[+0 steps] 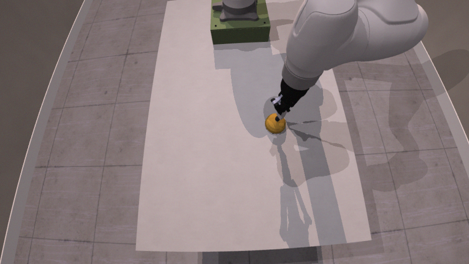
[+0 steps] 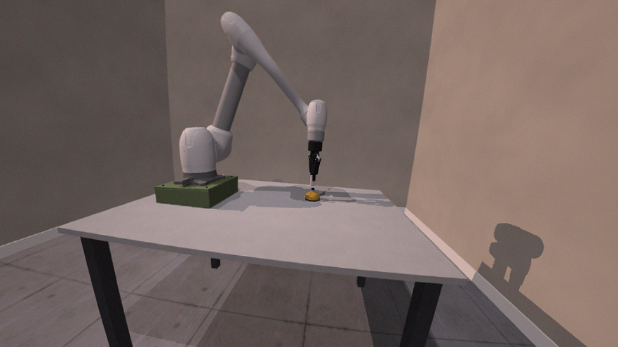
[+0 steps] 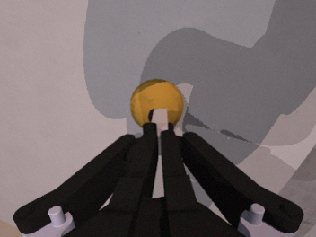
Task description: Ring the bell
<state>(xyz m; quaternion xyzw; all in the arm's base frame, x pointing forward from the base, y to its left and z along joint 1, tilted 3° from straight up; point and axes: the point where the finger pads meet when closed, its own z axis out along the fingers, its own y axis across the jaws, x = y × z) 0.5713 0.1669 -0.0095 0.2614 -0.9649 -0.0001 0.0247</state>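
Now: the bell button 1 cm to the right of my hand and 5 cm below it. Also, from my hand: bell 1 cm to the right, 7 cm below.
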